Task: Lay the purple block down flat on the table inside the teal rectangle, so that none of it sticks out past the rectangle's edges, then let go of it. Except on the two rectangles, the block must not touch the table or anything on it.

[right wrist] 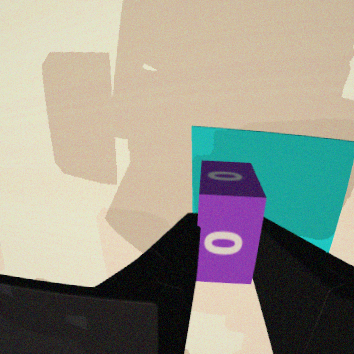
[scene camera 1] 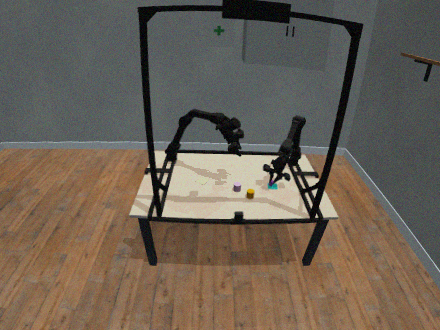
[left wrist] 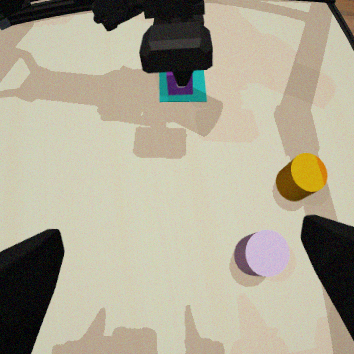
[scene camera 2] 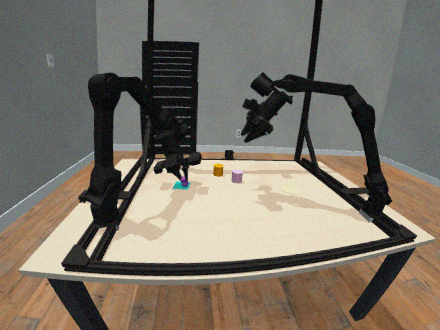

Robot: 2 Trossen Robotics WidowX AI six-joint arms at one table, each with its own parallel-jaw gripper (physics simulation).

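Frame: origin at the left arm's base, x ahead, y left, z up, level; millimetres.
Where they show: left gripper, fingertip midpoint: (scene camera 1: 240,152) (left wrist: 183,235) (scene camera 2: 242,138); right gripper, fingertip midpoint: (right wrist: 222,225) (scene camera 1: 271,183) (left wrist: 182,80) (scene camera 2: 184,181); left arm's base at its link origin: (scene camera 1: 171,159) (scene camera 2: 372,212); right arm's base at its link origin: (scene camera 1: 293,163) (left wrist: 10,3) (scene camera 2: 106,220).
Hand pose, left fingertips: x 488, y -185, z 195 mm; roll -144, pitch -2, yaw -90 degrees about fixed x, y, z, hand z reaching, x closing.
Note:
Things, the pixels of their top centre, and the offset from my left fingertips. "spot": a spot on its surface instead. Level surfaces: height alone.
- purple block at its top centre: (right wrist: 210,251) (left wrist: 180,70) (scene camera 2: 184,177) (scene camera 1: 271,180) 213 mm ahead, 23 mm right, 173 mm down
- teal rectangle at a spot on its surface: (right wrist: 300,185) (scene camera 2: 178,186) (scene camera 1: 274,185) spot: 239 mm ahead, 17 mm right, 213 mm down
- orange cylinder at its top centre: (left wrist: 309,171) (scene camera 2: 218,165) (scene camera 1: 250,191) 75 mm ahead, 155 mm right, 169 mm down
- lilac cylinder at its top centre: (left wrist: 267,252) (scene camera 2: 237,171) (scene camera 1: 237,183) 6 mm back, 94 mm right, 168 mm down
- table at its surface level: 214 mm down
- pale yellow rectangle at a spot on its surface: (scene camera 2: 290,190) (scene camera 1: 203,179) spot: 230 mm back, 15 mm right, 213 mm down
The purple block (scene camera 1: 271,184) (scene camera 2: 184,183) (left wrist: 172,90) (right wrist: 223,267) is between the fingers of my right gripper (scene camera 1: 271,181) (scene camera 2: 183,178) (right wrist: 222,225), which is shut on it. It looks taller than wide in scene camera 2. It is over the teal rectangle (scene camera 1: 274,187) (scene camera 2: 177,186) (left wrist: 200,98) (right wrist: 300,185), near its left edge in the right wrist view. Whether its underside touches the rectangle is unclear. The fingers hide part of the block and rectangle. My left gripper (scene camera 2: 248,137) (left wrist: 183,235) is open and empty, high above the table.
An orange cylinder (scene camera 1: 250,194) (scene camera 2: 218,170) (left wrist: 309,173) and a lilac cylinder (scene camera 1: 237,187) (scene camera 2: 237,176) (left wrist: 267,253) stand on the table (scene camera 2: 215,235) near its middle. A pale yellow rectangle (scene camera 1: 201,181) (scene camera 2: 290,190) lies on the left in scene camera 1. Black frame rails edge the table.

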